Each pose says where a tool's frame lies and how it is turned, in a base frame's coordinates. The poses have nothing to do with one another.
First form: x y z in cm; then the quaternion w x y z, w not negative.
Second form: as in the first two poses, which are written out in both.
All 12 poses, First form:
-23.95 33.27 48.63 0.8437 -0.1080 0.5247 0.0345
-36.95 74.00 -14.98 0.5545 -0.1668 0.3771 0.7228
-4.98 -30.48 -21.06 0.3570 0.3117 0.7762 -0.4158
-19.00 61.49 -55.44 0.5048 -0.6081 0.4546 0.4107
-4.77 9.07 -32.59 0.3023 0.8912 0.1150 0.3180
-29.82 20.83 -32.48 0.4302 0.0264 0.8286 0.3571
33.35 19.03 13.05 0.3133 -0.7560 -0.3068 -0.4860
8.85 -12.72 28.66 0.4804 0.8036 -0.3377 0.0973
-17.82 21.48 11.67 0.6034 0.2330 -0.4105 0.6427
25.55 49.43 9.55 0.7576 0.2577 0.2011 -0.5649
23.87 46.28 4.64 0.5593 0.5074 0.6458 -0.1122
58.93 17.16 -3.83 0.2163 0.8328 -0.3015 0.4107
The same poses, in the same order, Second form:
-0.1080 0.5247 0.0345 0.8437 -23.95 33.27 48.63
-0.1668 0.3771 0.7228 0.5545 -36.95 74.00 -14.98
0.3117 0.7762 -0.4158 0.3570 -4.98 -30.48 -21.06
-0.6081 0.4546 0.4107 0.5048 -19.00 61.49 -55.44
0.8912 0.1150 0.3180 0.3023 -4.77 9.07 -32.59
0.0264 0.8286 0.3571 0.4302 -29.82 20.83 -32.48
-0.7560 -0.3068 -0.4860 0.3133 33.35 19.03 13.05
0.8036 -0.3377 0.0973 0.4804 8.85 -12.72 28.66
0.2330 -0.4105 0.6427 0.6034 -17.82 21.48 11.67
0.2577 0.2011 -0.5649 0.7576 25.55 49.43 9.55
0.5074 0.6458 -0.1122 0.5593 23.87 46.28 4.64
0.8328 -0.3015 0.4107 0.2163 58.93 17.16 -3.83

